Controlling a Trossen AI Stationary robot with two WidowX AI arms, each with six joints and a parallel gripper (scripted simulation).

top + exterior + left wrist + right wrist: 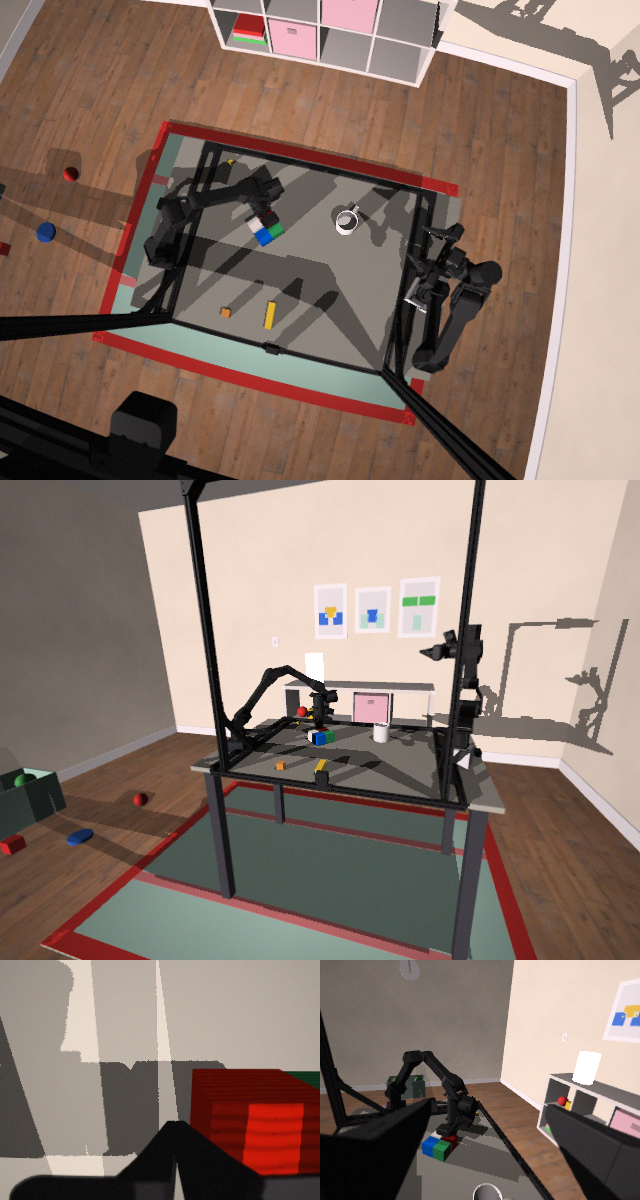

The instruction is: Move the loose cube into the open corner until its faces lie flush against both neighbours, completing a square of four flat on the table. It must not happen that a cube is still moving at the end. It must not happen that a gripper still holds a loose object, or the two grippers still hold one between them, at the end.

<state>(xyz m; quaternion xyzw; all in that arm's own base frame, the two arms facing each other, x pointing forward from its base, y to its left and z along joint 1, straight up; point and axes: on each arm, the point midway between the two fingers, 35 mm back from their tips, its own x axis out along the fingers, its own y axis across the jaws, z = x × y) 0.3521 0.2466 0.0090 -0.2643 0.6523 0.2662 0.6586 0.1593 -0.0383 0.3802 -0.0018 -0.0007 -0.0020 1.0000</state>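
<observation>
My left hand is 3 cm past the red cube, 3 cm above it and 2 cm to the left of it. Also, from my left hand: green cube 7 cm behind, 6 cm to the right, 3 cm below; then blue cube 10 cm behind, 3 cm below, 2 cm to the right; then white cube 7 cm behind, 3 cm below, 1 cm to the left.
</observation>
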